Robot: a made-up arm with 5 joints.
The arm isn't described. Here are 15 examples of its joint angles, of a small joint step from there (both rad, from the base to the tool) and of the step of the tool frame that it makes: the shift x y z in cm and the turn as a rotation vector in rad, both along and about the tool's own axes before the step.
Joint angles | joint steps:
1: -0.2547 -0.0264 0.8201 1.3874 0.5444 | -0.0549 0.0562 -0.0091 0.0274 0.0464
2: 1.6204 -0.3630 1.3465 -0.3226 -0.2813 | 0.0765 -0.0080 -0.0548 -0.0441 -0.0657
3: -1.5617 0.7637 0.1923 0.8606 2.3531 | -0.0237 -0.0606 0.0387 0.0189 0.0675
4: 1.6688 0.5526 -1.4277 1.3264 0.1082 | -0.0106 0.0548 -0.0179 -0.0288 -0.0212
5: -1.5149 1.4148 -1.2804 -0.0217 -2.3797 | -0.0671 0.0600 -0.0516 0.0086 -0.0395
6: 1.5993 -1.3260 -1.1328 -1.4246 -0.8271 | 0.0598 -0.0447 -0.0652 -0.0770 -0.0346
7: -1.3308 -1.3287 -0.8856 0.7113 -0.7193 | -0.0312 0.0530 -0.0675 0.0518 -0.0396
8: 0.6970 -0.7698 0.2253 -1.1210 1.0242 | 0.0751 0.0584 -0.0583 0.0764 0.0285
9: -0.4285 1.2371 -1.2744 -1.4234 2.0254 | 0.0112 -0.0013 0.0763 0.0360 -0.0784
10: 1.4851 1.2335 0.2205 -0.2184 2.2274 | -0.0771 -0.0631 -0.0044 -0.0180 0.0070
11: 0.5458 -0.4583 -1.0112 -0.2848 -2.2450 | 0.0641 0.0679 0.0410 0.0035 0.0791
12: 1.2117 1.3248 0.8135 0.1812 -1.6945 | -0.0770 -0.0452 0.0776 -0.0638 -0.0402
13: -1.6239 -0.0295 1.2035 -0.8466 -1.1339 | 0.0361 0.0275 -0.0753 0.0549 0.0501
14: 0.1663 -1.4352 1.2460 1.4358 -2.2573 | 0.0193 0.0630 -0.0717 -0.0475 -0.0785
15: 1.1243 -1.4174 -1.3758 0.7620 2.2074 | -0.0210 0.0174 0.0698 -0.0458 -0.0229
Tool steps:
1: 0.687 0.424 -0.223 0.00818 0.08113 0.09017
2: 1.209 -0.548 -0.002 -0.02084 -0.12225 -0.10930
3: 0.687 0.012 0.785 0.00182 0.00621 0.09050
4: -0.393 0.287 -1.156 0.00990 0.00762 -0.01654
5: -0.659 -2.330 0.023 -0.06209 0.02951 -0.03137
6: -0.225 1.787 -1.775 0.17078 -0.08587 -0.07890
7: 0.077 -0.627 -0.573 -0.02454 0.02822 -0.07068
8: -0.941 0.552 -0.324 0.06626 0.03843 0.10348
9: -0.097 0.623 0.863 0.10430 -0.03808 -0.06727
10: 0.629 -2.001 0.789 -0.08632 0.02575 0.07868
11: 1.818 -1.792 0.388 -0.09234 -0.06467 0.14263
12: -0.563 -0.784 0.416 0.04066 -0.04456 0.01704
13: 0.669 0.149 -0.746 -0.02021 -0.02842 0.03836
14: -0.506 0.641 0.783 0.04485 0.03455 -0.09660
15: 0.223 1.173 -0.841 0.03958 -0.01507 -0.04190
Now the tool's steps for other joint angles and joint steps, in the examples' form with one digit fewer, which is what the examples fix.
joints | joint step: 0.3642 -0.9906 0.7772 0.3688 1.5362 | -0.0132 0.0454 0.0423 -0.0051 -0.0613
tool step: 0.06 0.76 -0.77 0.0835 -0.0035 -0.0587
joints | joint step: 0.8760 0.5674 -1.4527 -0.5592 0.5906 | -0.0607 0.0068 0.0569 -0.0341 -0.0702
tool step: -0.02 1.56 0.45 0.0218 0.0217 -0.1303
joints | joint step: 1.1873 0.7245 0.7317 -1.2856 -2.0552 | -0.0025 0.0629 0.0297 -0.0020 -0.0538
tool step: 0.62 -1.15 0.43 -0.0781 -0.0461 -0.0532
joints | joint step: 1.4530 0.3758 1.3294 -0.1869 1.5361 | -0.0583 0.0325 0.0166 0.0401 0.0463
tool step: 0.55 0.55 -0.19 0.0891 0.0049 0.1046
